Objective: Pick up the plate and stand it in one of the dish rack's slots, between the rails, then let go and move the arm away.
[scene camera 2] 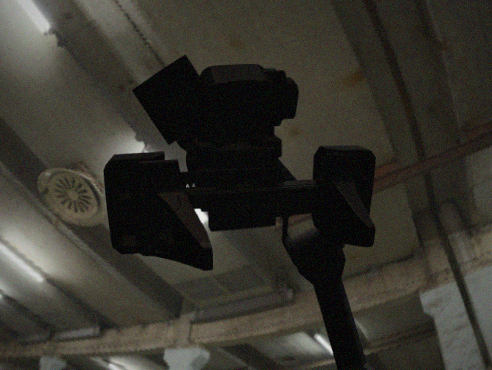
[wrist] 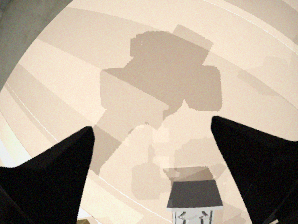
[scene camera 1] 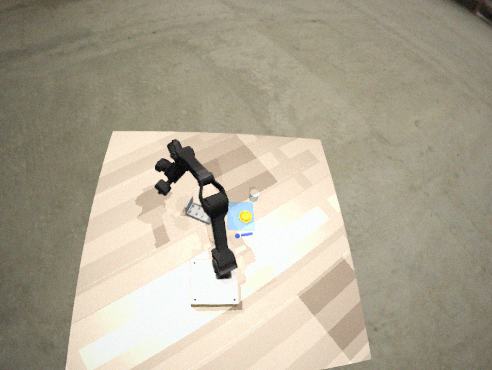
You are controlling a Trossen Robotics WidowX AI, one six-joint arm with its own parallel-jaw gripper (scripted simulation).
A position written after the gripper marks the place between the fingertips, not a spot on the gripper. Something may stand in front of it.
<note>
The gripper [scene camera 2: 299, 250] is open, holding nothing.
The gripper is seen too in the wrist view [wrist: 153, 127].
</note>
